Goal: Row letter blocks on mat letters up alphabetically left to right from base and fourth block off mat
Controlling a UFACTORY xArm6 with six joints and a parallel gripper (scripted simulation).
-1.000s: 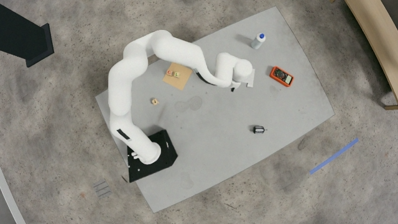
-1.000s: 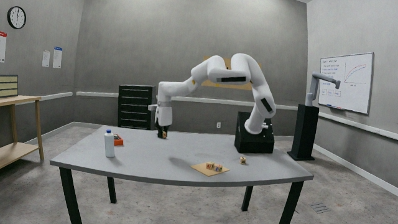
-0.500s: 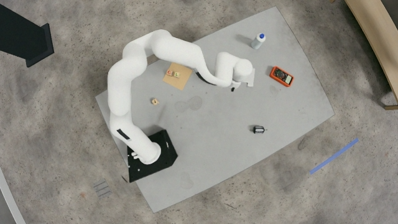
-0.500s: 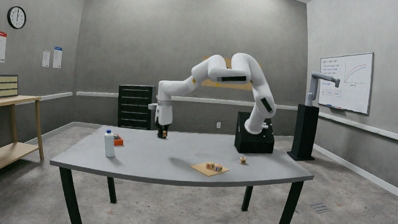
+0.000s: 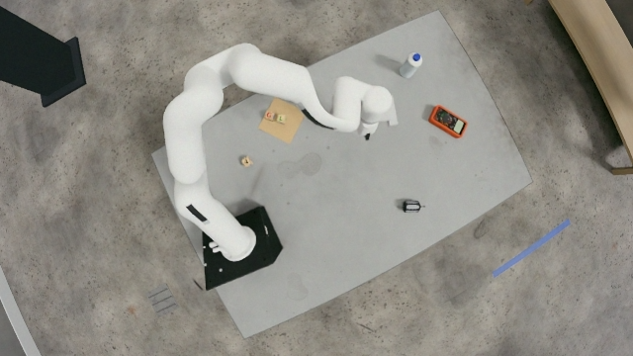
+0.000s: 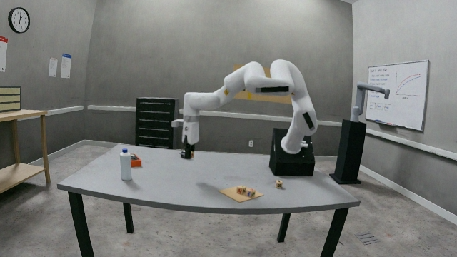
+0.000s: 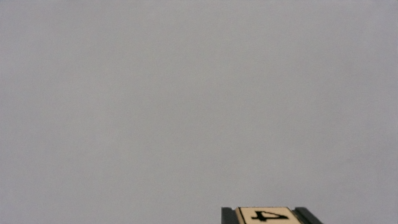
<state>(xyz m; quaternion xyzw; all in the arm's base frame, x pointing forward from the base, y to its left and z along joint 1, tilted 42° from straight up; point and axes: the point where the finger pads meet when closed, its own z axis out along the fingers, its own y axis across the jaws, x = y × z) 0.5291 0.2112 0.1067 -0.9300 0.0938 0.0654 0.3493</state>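
Now: the tan mat 250 mm behind my hand, 150 mm to the left of it and 120 mm below it. Round my hand: white bottle 280 mm ahead, 160 mm to the left, 50 mm below; orange multimeter 360 mm ahead, 90 mm to the right, 100 mm below; small black object 100 mm ahead, 350 mm to the right, 100 mm below.
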